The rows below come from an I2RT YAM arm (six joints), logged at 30 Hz.
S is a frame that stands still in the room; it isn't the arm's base.
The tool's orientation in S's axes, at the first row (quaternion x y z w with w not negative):
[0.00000, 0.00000, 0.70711, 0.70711]
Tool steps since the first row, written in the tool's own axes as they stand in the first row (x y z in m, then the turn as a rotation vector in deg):
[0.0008, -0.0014, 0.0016, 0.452, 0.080, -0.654]
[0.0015, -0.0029, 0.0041, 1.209, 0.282, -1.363]
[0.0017, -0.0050, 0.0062, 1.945, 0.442, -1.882]
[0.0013, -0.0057, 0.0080, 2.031, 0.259, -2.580]
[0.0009, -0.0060, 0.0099, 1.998, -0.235, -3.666]
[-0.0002, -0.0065, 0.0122, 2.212, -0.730, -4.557]
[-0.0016, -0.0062, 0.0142, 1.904, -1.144, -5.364]
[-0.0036, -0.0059, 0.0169, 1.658, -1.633, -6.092]
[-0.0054, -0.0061, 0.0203, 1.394, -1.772, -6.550]
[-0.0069, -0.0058, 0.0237, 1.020, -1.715, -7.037]
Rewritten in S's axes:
[0.0014, 0.0008, 0.0016, -0.080, 0.452, -0.654]
[0.0029, 0.0015, 0.0041, -0.282, 1.209, -1.363]
[0.0050, 0.0017, 0.0062, -0.442, 1.945, -1.882]
[0.0057, 0.0013, 0.0080, -0.259, 2.031, -2.580]
[0.0060, 0.0009, 0.0099, 0.235, 1.998, -3.666]
[0.0065, -0.0002, 0.0122, 0.730, 2.212, -4.557]
[0.0062, -0.0016, 0.0142, 1.144, 1.904, -5.364]
[0.0059, -0.0036, 0.0169, 1.633, 1.658, -6.092]
[0.0061, -0.0054, 0.0203, 1.772, 1.394, -6.550]
[0.0058, -0.0069, 0.0237, 1.715, 1.020, -7.037]

